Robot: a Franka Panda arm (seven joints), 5 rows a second.
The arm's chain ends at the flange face. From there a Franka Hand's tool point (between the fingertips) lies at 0.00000 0.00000 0.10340 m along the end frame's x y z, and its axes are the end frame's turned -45 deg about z.
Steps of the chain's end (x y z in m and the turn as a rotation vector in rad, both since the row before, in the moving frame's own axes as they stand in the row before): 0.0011 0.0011 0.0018 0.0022 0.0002 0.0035; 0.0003 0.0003 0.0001 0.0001 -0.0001 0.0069; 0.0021 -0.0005 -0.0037 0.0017 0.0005 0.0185; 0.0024 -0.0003 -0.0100 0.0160 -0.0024 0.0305; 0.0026 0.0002 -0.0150 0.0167 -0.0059 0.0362; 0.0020 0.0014 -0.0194 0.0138 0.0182 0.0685; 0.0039 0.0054 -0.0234 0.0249 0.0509 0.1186
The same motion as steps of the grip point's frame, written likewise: 0.0002 0.0014 0.0018 0.0014 0.0017 0.0035; 0.0000 0.0004 0.0001 0.0001 0.0000 0.0069; 0.0020 0.0010 -0.0037 0.0008 0.0016 0.0185; 0.0029 0.0002 -0.0100 0.0130 0.0096 0.0305; 0.0025 0.0003 -0.0150 0.0160 0.0076 0.0362; 0.0028 0.0028 -0.0194 -0.0031 0.0226 0.0685; 0.0044 0.0088 -0.0236 -0.0184 0.0536 0.1186
